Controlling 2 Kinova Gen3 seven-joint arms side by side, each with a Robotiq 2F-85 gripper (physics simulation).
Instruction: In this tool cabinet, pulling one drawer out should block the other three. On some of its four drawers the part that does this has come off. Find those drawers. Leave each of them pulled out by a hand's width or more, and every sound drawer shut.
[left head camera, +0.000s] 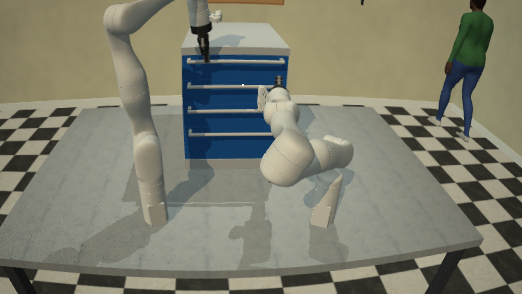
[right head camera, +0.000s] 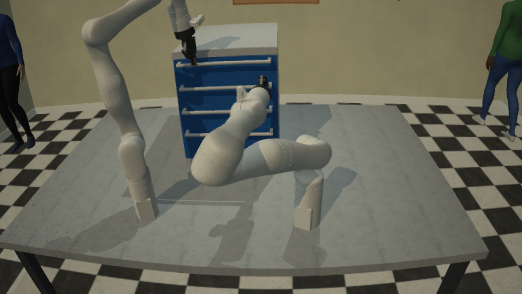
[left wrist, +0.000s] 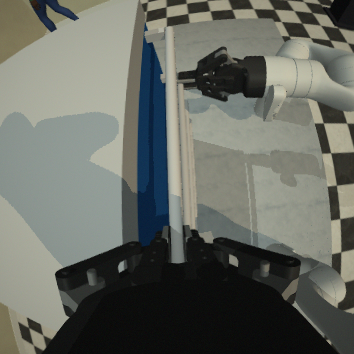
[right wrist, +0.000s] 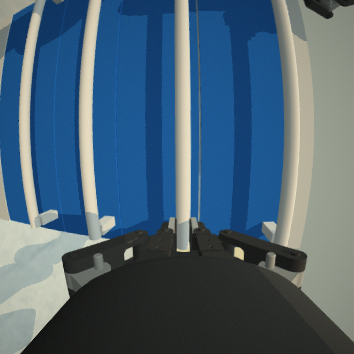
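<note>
The blue tool cabinet (left head camera: 235, 50) (right head camera: 225, 51) has four stacked drawers with pale bar handles. All four fronts look shut or nearly so; a thin line shows above the second front in the right wrist view. My left gripper (left head camera: 206, 60) (right head camera: 194, 63) (left wrist: 176, 234) is shut on the top handle (left head camera: 245, 61) (left wrist: 172, 125) (right wrist: 292, 125) near its left end. My right gripper (left head camera: 279, 78) (right head camera: 262, 78) (right wrist: 182, 226) is shut on the second handle (left head camera: 225, 86) (right wrist: 182, 125) near its right end. The third handle (left head camera: 225, 111) (right wrist: 87, 100) and bottom handle (left head camera: 225, 134) (right wrist: 25, 125) are untouched.
The cabinet stands at the back of the grey table (left head camera: 400, 200) (right head camera: 390, 200). My right arm (left head camera: 287, 155) (right head camera: 220, 155) crosses in front of the lower drawers and hides part of them. A person in green (left head camera: 472, 40) stands beyond the table at the right.
</note>
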